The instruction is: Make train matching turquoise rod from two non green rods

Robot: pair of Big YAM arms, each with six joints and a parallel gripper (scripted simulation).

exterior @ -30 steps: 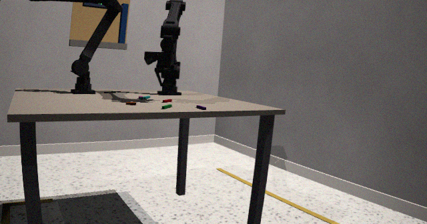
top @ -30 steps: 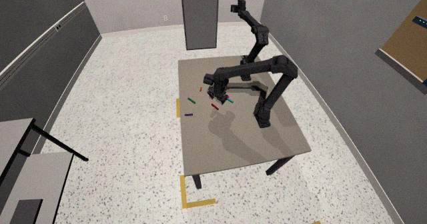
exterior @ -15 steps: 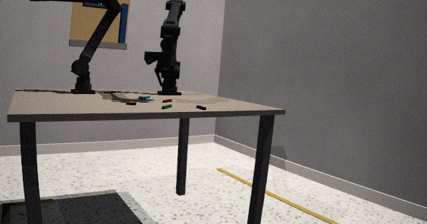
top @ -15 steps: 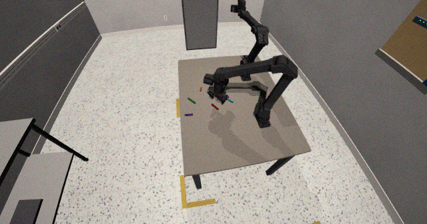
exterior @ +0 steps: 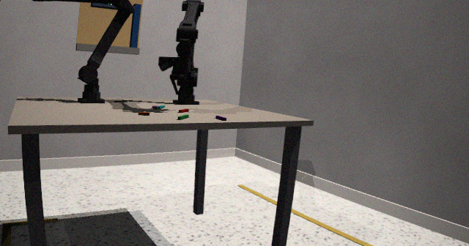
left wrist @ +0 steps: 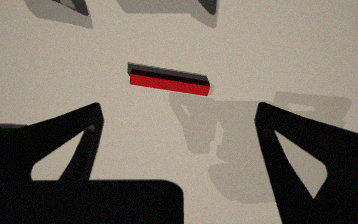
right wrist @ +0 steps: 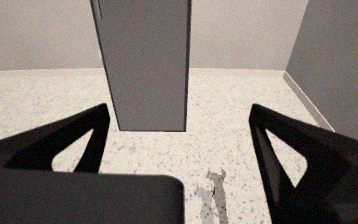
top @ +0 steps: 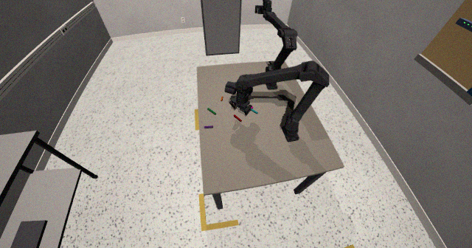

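My left hand is 2 cm short of the red rod, 1 cm to the right of it and 7 cm above it. The rest, counted from my left hand: turquoise rod 10 cm behind, 6 cm to the right, 7 cm below; then small magenta rod 10 cm behind, 8 cm to the right, 7 cm below; then green rod 19 cm ahead, 8 cm to the right, 7 cm below.
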